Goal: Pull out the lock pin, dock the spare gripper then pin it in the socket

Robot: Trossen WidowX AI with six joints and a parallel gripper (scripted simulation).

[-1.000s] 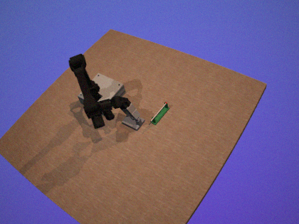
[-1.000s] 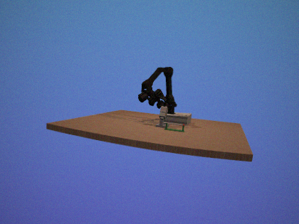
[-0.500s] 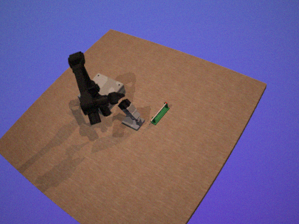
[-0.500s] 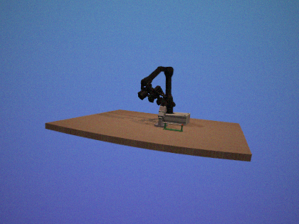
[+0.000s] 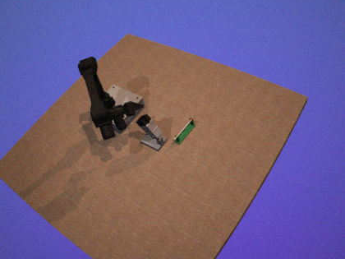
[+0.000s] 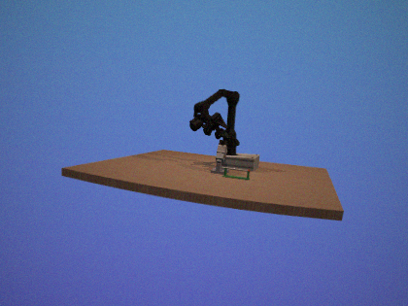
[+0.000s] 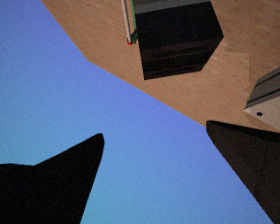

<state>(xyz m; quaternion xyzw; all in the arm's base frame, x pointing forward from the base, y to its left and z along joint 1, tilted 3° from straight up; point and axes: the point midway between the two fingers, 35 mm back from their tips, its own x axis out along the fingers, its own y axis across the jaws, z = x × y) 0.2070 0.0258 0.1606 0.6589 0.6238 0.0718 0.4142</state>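
Right now my gripper tip is 15 cm short of the green rack, 12 cm to the right of it and 19 cm above it. Also, from my gripper tip: spare gripper 5 cm ahead, 1 cm to the right, 10 cm below; then grey mount 7 cm ahead, 16 cm below.
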